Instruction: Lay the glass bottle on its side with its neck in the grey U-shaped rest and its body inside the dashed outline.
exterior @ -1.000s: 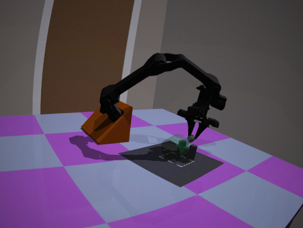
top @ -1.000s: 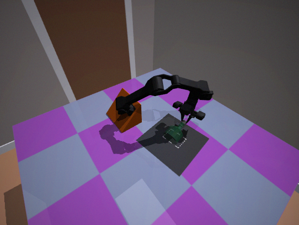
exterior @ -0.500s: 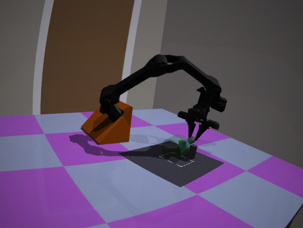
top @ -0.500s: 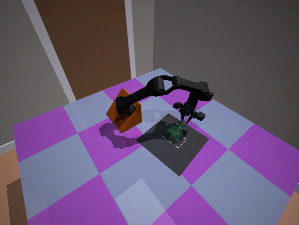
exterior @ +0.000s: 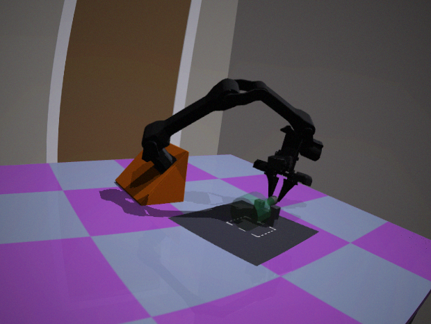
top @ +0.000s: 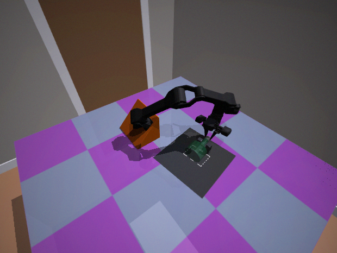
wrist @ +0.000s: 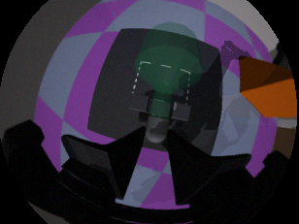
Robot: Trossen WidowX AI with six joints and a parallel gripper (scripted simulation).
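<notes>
Now: gripper tip 1 cm short of the green glass bottle, 5 cm to the left of it and 1 cm above it. Round my gripper tip: dark mat (2 cm ahead, 10 cm to the right, 6 cm below).
</notes>
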